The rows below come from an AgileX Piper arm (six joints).
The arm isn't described. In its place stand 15 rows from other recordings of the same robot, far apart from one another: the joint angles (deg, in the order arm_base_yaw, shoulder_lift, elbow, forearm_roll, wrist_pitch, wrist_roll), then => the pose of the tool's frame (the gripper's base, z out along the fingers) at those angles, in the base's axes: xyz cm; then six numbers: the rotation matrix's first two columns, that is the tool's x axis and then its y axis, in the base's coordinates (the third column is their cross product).
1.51, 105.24, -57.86, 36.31, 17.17, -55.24 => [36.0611, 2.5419, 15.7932, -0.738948, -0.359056, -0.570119, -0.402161, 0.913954, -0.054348]
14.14, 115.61, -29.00, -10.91, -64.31, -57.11 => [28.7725, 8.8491, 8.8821, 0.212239, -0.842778, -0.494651, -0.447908, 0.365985, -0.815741]
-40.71, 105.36, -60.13, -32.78, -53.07, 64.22 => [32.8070, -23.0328, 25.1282, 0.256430, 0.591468, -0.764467, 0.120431, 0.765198, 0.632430]
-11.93, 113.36, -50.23, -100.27, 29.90, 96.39 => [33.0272, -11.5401, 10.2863, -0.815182, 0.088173, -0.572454, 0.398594, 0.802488, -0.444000]
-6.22, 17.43, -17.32, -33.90, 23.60, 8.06 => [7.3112, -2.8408, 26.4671, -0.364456, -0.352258, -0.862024, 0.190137, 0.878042, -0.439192]
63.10, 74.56, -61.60, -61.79, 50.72, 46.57 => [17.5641, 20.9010, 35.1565, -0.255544, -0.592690, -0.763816, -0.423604, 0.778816, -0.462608]
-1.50, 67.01, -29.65, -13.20, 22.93, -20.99 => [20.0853, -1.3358, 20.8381, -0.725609, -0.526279, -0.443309, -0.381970, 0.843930, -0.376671]
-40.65, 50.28, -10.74, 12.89, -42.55, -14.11 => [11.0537, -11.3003, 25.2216, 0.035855, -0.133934, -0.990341, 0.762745, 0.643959, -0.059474]
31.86, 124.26, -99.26, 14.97, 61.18, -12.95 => [37.0406, 25.4447, 18.2163, -0.779926, -0.596722, -0.188784, -0.625573, 0.752572, 0.205654]
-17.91, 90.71, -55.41, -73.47, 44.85, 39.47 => [28.1938, -15.5777, 24.9040, -0.920342, -0.063874, -0.385865, 0.274945, 0.596004, -0.754443]
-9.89, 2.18, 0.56, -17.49, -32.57, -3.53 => [4.5630, 0.6989, 25.3877, 0.505806, -0.404405, -0.761982, 0.207009, 0.914399, -0.347882]
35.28, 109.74, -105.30, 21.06, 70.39, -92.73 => [31.9822, 26.4013, 32.0486, 0.581052, -0.737794, -0.343568, -0.809371, -0.479523, -0.339080]
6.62, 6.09, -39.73, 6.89, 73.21, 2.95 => [-2.1106, 0.8072, 31.3945, -0.577935, 0.019202, -0.815857, -0.159322, 0.977832, 0.135874]
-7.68, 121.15, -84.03, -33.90, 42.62, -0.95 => [42.4222, -9.1885, 15.1069, -0.941871, -0.300956, -0.149349, -0.198640, 0.857330, -0.474897]
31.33, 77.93, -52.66, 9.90, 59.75, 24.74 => [19.6025, 13.5148, 25.2444, -0.996012, -0.031561, -0.083456, -0.049002, 0.975156, 0.216032]
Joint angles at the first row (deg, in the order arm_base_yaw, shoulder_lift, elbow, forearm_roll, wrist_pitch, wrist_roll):
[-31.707, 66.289, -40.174, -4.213, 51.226, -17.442]
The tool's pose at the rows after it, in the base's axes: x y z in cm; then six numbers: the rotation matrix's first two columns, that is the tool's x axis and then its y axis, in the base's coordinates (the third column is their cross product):
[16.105, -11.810, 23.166, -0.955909, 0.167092, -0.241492, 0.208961, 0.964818, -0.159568]
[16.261, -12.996, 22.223, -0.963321, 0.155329, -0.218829, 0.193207, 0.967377, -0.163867]
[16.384, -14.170, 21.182, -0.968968, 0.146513, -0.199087, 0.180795, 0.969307, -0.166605]
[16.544, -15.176, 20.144, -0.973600, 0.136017, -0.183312, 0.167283, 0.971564, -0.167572]
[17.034, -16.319, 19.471, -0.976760, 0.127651, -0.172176, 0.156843, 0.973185, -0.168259]
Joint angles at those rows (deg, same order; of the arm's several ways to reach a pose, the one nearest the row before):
[-35.002, 69.171, -40.173, -3.616, 49.449, -21.972]
[-37.494, 72.116, -40.218, -3.533, 47.496, -25.231]
[-39.802, 75.175, -40.217, -3.533, 45.253, -28.055]
[-41.555, 78.131, -40.241, -3.533, 42.979, -30.405]
[-42.869, 81.364, -41.591, -3.533, 41.542, -32.204]

